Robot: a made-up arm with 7 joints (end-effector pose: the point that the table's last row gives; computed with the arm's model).
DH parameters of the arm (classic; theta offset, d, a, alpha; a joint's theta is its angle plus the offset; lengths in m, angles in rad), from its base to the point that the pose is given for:
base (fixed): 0 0.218 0.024 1.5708
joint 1: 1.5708 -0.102 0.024 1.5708
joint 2: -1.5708 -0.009 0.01 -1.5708
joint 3: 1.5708 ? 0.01 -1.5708
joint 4: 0 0.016 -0.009 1.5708
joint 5: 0 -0.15 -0.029 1.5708
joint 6: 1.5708 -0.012 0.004 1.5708
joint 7: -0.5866 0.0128 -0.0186 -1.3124
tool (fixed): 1.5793 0.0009 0 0
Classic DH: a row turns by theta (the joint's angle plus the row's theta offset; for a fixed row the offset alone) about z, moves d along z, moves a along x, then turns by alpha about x.
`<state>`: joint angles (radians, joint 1 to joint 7).
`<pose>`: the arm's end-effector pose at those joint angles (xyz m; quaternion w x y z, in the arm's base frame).
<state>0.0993 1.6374 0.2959 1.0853 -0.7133 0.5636 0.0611</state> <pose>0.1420 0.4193 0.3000 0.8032 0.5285 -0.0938 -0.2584</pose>
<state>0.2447 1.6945 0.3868 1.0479 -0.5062 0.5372 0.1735</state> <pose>0.1187 0.4202 0.3455 0.8246 0.4643 -0.2520 -0.2022</pose>
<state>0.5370 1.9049 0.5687 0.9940 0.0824 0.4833 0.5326</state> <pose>0.0270 0.3953 0.4403 0.7233 0.2562 -0.5893 -0.2530</pose>
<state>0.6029 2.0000 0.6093 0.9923 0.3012 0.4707 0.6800</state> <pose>-0.0065 0.3741 0.4657 0.6617 0.1858 -0.6443 -0.3354</pose>
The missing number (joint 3, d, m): -0.263
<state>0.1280 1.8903 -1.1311 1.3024 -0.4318 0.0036 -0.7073</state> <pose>0.0606 0.4051 0.2147 0.5778 0.2156 0.1202 -0.7779</pose>
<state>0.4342 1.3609 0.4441 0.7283 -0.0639 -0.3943 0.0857</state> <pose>0.1278 0.4700 0.2571 0.6490 0.2762 -0.5814 -0.4056</pose>
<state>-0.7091 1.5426 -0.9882 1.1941 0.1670 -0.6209 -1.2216</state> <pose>0.0086 0.3976 0.1082 0.7459 -0.0960 -0.2462 -0.6114</pose>
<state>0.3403 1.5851 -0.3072 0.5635 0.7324 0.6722 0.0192</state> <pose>0.0888 0.4827 0.2460 0.9030 0.0814 -0.4026 0.1259</pose>
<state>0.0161 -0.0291 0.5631 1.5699 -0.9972 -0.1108 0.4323</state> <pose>0.1691 0.1579 -0.0090 0.7724 -0.1315 -0.4089 -0.4678</pose>
